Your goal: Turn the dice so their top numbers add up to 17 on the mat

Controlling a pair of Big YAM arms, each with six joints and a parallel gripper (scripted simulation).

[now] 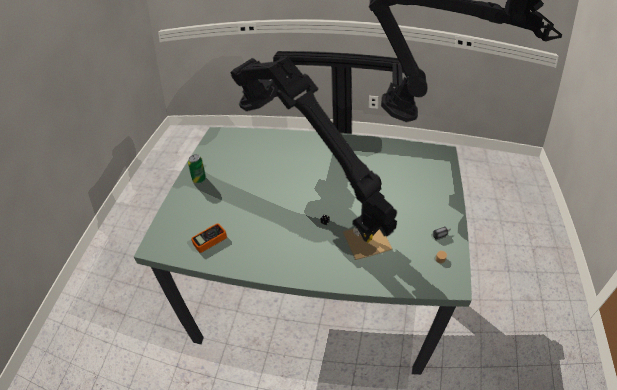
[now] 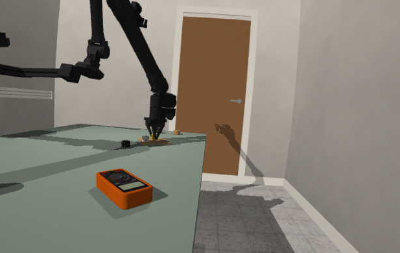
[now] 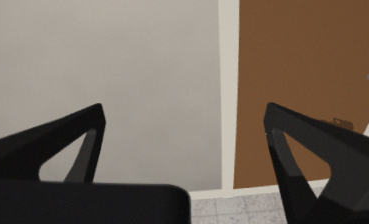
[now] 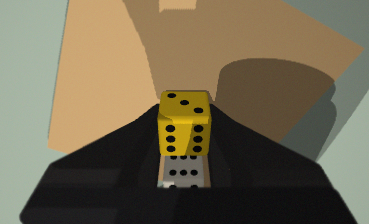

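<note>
Right now my right hand is right at the yellow die. Also, from my right hand: black die (70 mm behind, 160 mm to the right, 10 mm below); tan mat (20 mm below); white die (30 mm behind, 40 mm to the right).
</note>
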